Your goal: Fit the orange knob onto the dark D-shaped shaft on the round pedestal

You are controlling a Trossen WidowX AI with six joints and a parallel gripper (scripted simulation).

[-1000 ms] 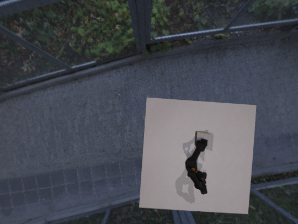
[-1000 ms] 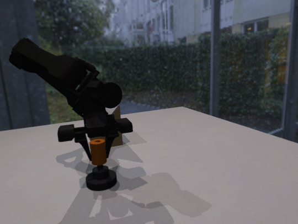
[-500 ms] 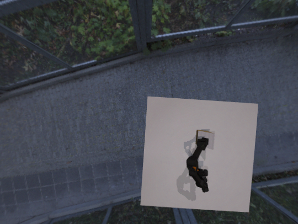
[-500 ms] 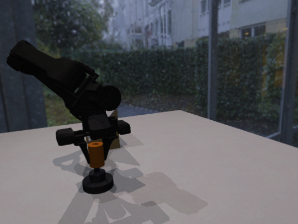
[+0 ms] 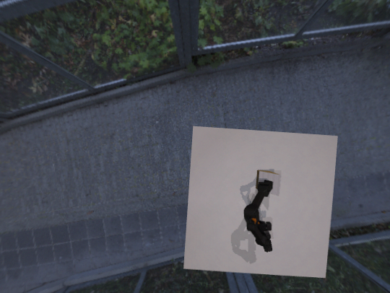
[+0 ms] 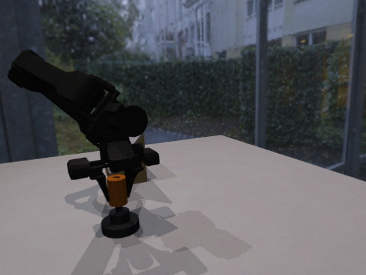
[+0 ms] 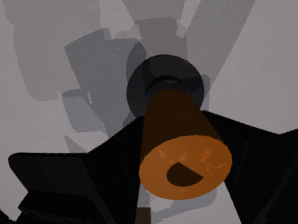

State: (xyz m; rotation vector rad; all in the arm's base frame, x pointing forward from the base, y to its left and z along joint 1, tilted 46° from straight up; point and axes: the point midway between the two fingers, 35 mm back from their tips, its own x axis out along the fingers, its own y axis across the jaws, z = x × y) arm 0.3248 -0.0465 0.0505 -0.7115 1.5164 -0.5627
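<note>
My gripper tip is 20 mm below the orange knob. The rest, counted from my gripper tip: dark round pedestal: 40 mm below.
</note>
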